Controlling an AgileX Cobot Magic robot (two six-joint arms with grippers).
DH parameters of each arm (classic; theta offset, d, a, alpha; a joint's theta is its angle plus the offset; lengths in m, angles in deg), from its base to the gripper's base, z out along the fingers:
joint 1: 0 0.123 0 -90
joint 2: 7.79 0 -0.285 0
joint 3: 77.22 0 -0.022 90
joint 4: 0 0.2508 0 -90
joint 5: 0 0 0.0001 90
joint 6: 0 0.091 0 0
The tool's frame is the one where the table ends.
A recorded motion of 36 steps. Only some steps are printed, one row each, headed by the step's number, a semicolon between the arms.
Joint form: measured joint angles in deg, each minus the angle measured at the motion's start. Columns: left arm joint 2, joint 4, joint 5, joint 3, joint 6, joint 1; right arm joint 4, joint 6, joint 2, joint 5, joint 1, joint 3.
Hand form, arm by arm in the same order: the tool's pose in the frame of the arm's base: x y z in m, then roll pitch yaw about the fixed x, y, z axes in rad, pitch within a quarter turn. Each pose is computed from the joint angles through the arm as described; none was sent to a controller.
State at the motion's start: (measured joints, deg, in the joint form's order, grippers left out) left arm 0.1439 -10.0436 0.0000 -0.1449 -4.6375 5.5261; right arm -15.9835 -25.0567 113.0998 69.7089 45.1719 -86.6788
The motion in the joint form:
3: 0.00 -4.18 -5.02 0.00 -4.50 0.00; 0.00 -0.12 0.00 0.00 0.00 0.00
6: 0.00 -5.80 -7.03 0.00 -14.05 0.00; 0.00 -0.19 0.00 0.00 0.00 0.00
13: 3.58 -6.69 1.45 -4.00 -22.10 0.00; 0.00 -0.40 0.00 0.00 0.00 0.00
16: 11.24 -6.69 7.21 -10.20 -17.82 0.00; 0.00 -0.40 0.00 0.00 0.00 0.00
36: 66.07 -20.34 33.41 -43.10 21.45 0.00; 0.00 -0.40 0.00 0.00 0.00 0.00
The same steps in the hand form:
3: 0.0549 0.0072 0.2216 -1.1602 1.1276 -1.0779; 0.2896 0.2580 0.2085 -2.9195 -0.1388 -1.8294
6: 0.0542 0.0083 0.2245 -1.2214 0.9336 -1.1554; 0.2896 0.2580 0.2085 -2.9196 -0.1391 -1.8282
13: 0.0589 0.0050 0.2317 -1.4689 0.8101 -1.4077; 0.2896 0.2580 0.2085 -2.9201 -0.1399 -1.8246
16: 0.0703 0.0035 0.2510 -1.6523 0.8855 -1.5737; 0.2896 0.2580 0.2085 -2.9201 -0.1399 -1.8246
36: 0.2270 -0.0035 0.2759 -2.7278 0.6843 -2.8442; 0.2896 0.2580 0.2085 -2.9201 -0.1399 -1.8246

